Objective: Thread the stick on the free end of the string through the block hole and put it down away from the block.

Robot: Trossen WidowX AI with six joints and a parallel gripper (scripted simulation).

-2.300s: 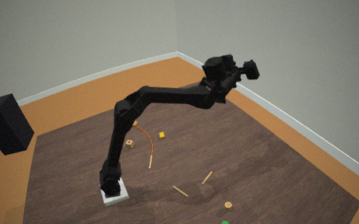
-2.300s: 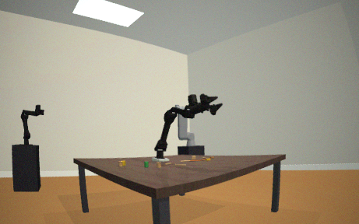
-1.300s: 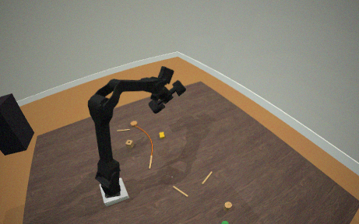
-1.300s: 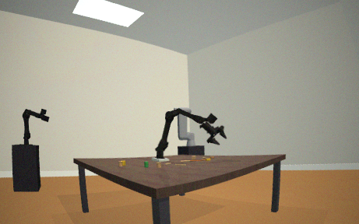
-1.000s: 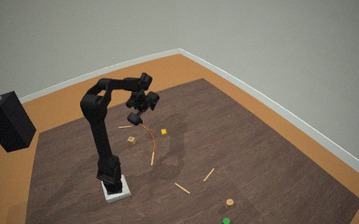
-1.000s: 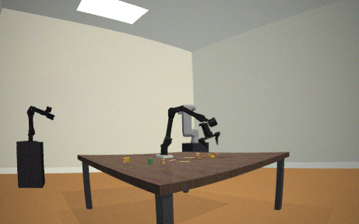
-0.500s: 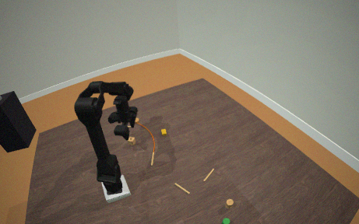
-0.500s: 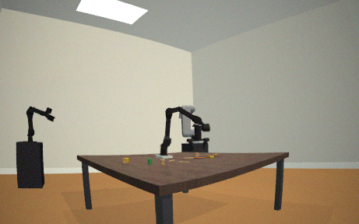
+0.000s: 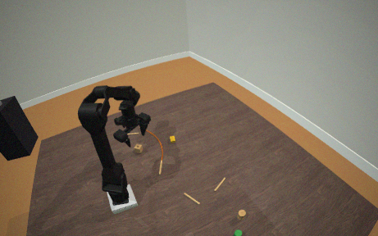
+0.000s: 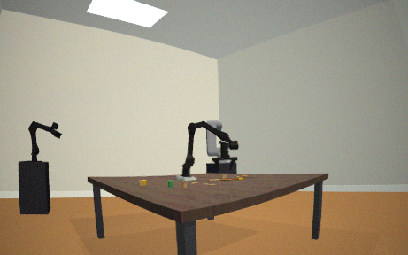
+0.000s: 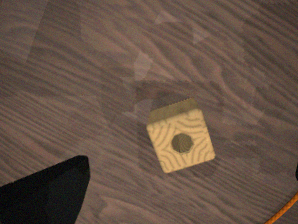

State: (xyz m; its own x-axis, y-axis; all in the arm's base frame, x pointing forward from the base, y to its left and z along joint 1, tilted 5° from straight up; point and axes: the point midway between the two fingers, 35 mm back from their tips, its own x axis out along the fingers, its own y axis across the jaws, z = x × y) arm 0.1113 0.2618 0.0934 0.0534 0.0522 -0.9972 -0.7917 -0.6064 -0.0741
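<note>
My gripper tip is now 50 mm above the wooden block. The rest, counted from my gripper tip: wooden cylinder: 290 mm ahead, 480 mm to the right, 50 mm below; yellow block: 170 mm ahead, 10 mm to the left, 50 mm below; round wooden button: 40 mm ahead, 160 mm to the left, 50 mm below.
</note>
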